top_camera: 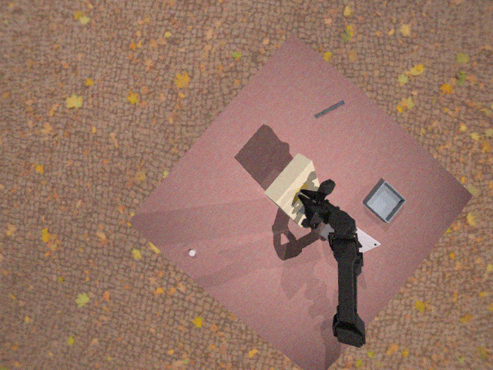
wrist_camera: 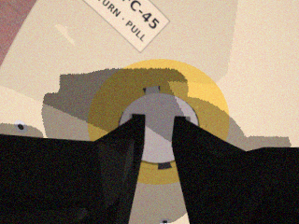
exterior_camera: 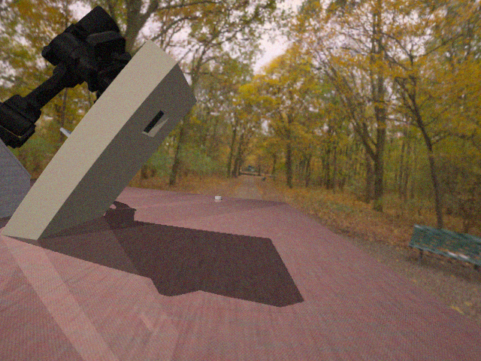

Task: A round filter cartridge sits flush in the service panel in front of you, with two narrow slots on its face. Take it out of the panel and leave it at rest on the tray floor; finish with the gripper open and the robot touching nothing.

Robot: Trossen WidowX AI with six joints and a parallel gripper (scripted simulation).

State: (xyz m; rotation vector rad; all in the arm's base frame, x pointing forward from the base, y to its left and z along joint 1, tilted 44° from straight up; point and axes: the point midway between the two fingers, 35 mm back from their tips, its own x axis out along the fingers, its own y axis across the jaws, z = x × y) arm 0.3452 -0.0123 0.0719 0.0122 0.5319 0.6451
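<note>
The white round filter cartridge lies 10 mm ahead of my gripper tip and 10 mm below it. Also, from my gripper tip: small white peg (80 mm ahead, 550 mm to the left, 240 mm below); then grey tray (380 mm behind, 330 mm to the right, 240 mm below); then service panel (40 mm behind, 10 mm to the right, 80 mm below).
</note>
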